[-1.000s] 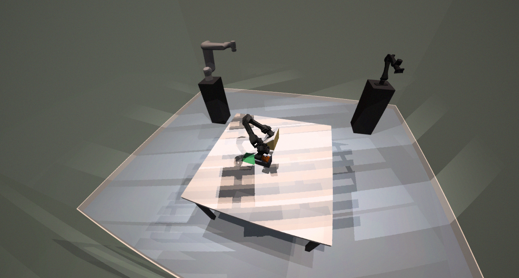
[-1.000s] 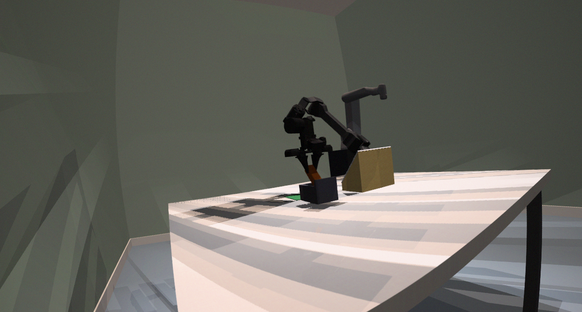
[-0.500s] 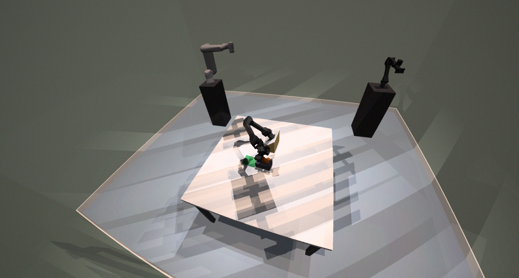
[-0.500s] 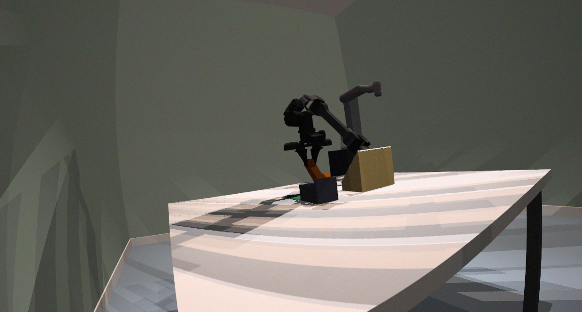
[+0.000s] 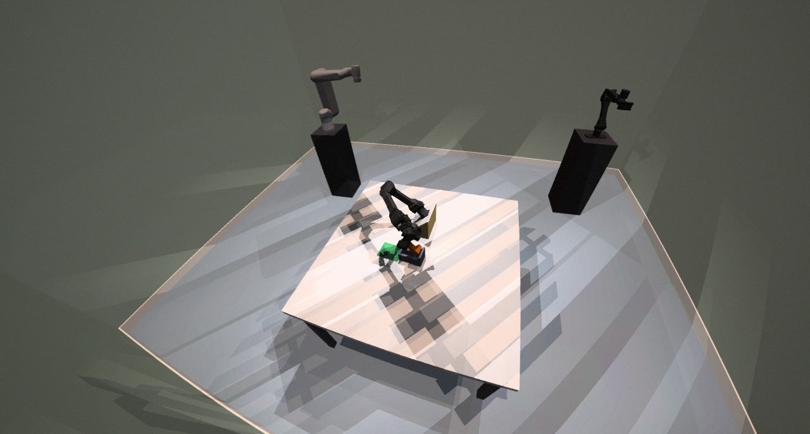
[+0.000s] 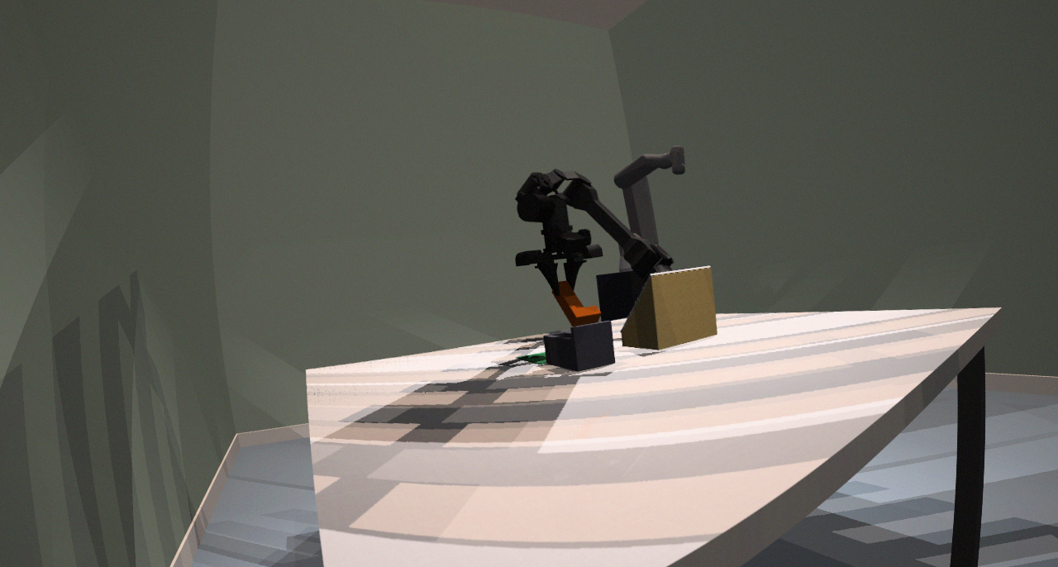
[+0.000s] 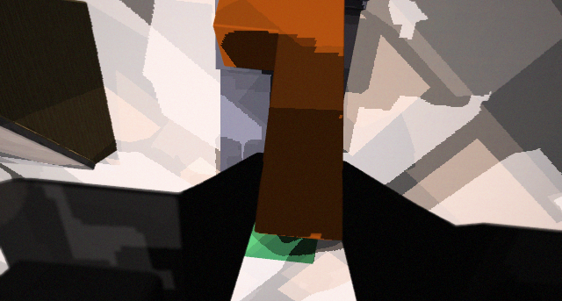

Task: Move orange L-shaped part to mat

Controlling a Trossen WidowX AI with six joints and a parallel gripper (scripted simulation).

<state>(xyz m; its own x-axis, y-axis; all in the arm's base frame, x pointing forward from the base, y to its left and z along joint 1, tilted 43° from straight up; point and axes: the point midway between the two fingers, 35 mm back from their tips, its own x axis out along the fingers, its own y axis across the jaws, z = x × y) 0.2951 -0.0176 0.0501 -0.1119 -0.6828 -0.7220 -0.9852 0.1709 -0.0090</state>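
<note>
The green mat lies 3 cm behind my gripper tip, 14 cm to the right of it and 17 cm below it. Round my gripper tip: orange L-shaped part: 1 cm behind, 3 cm to the left, 3 cm below.
</note>
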